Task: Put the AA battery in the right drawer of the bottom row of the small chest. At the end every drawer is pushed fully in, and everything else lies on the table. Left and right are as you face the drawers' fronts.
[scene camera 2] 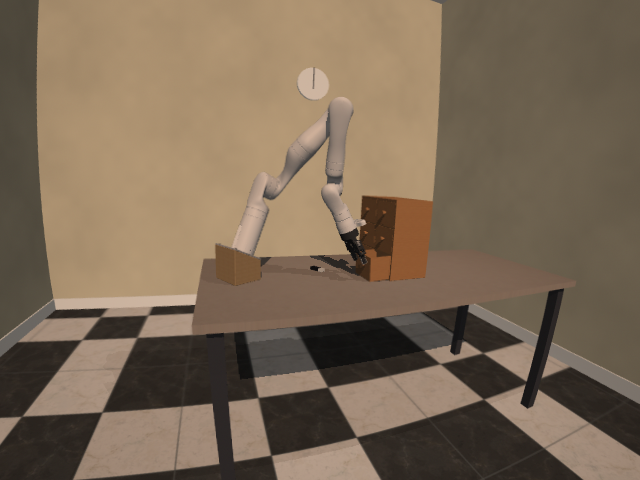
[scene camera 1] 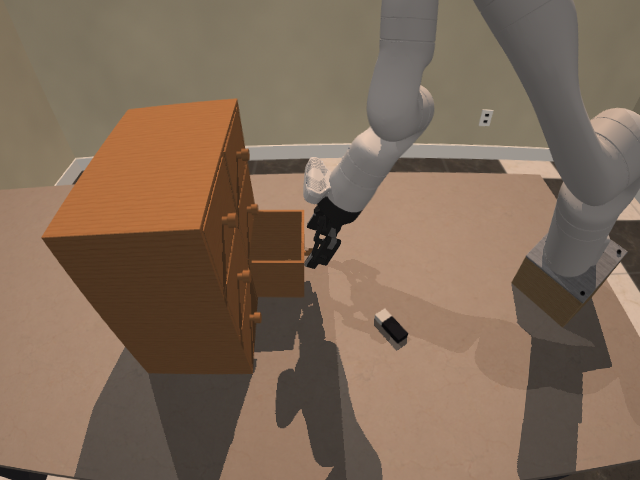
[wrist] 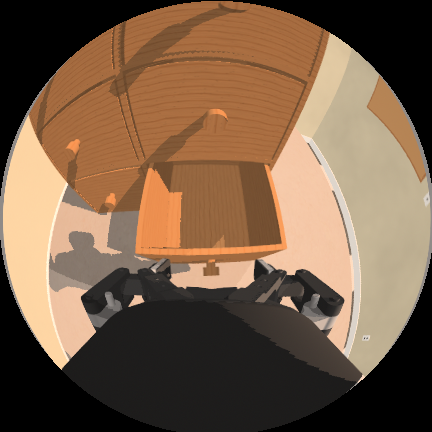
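Seen in the pictures: gripper, between the fingertips: [scene camera 2: 360,261] [scene camera 1: 310,246] [wrist: 211,269]; arm's base, origin of its link: [scene camera 2: 242,252] [scene camera 1: 567,254].
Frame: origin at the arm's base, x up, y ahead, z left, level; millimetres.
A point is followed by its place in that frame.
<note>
The small wooden chest [scene camera 1: 144,170] {x 227, y 662, z 128 mm} [scene camera 2: 412,237] {x 73, y 691, z -56 mm} [wrist: 210,90] has its bottom right drawer [scene camera 1: 279,280] {x -54, y 530, z 63 mm} [scene camera 2: 381,267] {x -50, y 556, z -69 mm} [wrist: 210,253] {x -8, y 493, z -8 mm} pulled out. The other drawers look shut. The AA battery does not show in these views; part of the drawer's inside is hidden behind its front wall. My gripper [scene camera 1: 312,245] {x -40, y 483, z -12 mm} [scene camera 2: 361,258] {x -40, y 483, z -12 mm} [wrist: 211,269] {x -40, y 483, z -12 mm} is open and empty, low in front of the pulled-out drawer. In the wrist view its fingertips stand left and right of that drawer's knob [wrist: 211,269] {x -49, y 484, z -12 mm}, close to the front panel. I cannot tell whether they touch it.
A black and white block [scene camera 1: 391,326] {x -96, y 325, z 114 mm} [scene camera 2: 316,268] {x -99, y 320, z 102 mm}, like an eraser, lies on the table [scene camera 1: 439,413] {x -109, y 246, z 262 mm} [scene camera 2: 310,304] {x -109, y 229, z -284 mm} between the chest and the arm's base [scene camera 1: 547,297] {x -74, y 23, z 47 mm} [scene camera 2: 236,266] {x -35, y -17, z -87 mm}. Knobs stick out from the shut drawers above and to the left of the open one.
</note>
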